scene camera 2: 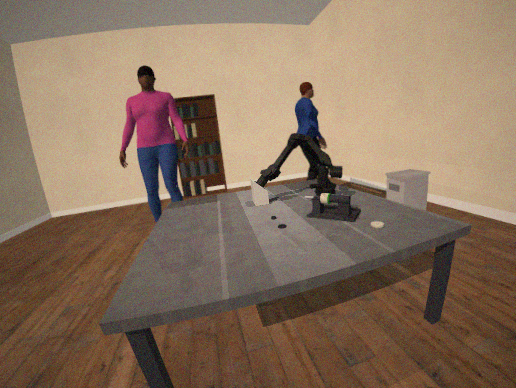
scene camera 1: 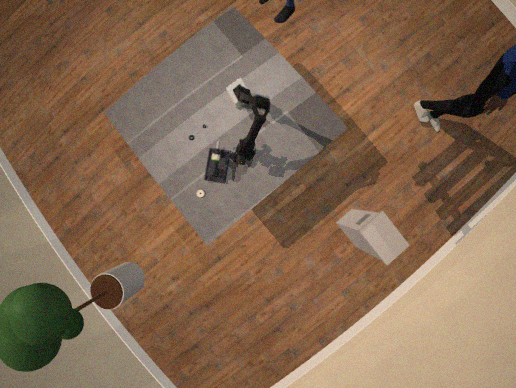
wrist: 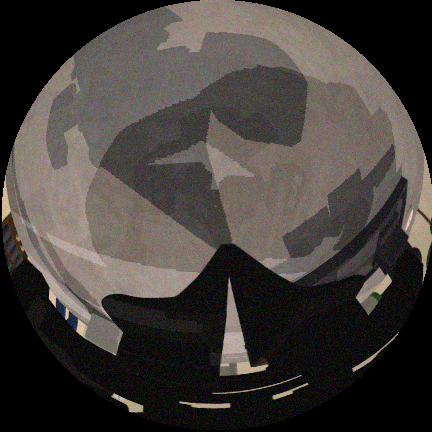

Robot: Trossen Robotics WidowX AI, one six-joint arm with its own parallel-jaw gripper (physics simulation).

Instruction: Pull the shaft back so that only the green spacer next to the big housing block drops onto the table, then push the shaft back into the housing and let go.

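Where they show: gripper, fingertip midpoint: [wrist: 226,249]; arm's base, origin of the base link: [scene camera 2: 259,185] [scene camera 1: 239,91].
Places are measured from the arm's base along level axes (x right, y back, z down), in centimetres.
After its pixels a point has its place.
Observation:
The dark fixture [scene camera 1: 217,173] [scene camera 2: 349,212] stands on the grey table [scene camera 1: 160,88] {x 47.9, y -39.4, z 11.6 cm} [scene camera 2: 218,262] {x 32.4, y -64.7, z 11.6 cm}. A white spacer and a green spacer [scene camera 1: 216,156] [scene camera 2: 326,198] sit side by side on its shaft, next to the big housing block [scene camera 2: 342,199]. The thin shaft end [scene camera 1: 217,145] {x -18.1, y -34.0, z 3.0 cm} sticks out past them. My gripper [scene camera 1: 238,157] {x -29.5, y -23.4, z 11.5 cm} [scene camera 2: 324,185] [wrist: 226,249] {x -29.5, y -23.4, z 11.5 cm} is shut and empty. It points down at the table just beside the fixture, which shows at the right edge of the wrist view [wrist: 388,241] {x -30.3, y -45.1, z 9.6 cm}.
A cream ring [scene camera 1: 200,193] {x -34.0, y -64.3, z 10.7 cm} [scene camera 2: 376,224] {x -32.6, y -65.5, z 10.8 cm} lies in front of the fixture. Two black washers [scene camera 1: 191,137] {x 1.4, y -44.1, z 11.1 cm} [scene camera 2: 282,225] {x 1.5, y -44.0, z 11.4 cm} lie to the left. The arm's white base block [scene camera 2: 259,194] {x 2.0, y -6.3, z 4.5 cm} is behind. Two people, a bookshelf [scene camera 2: 199,101] and a grey cabinet [scene camera 2: 407,188] stand around the table.

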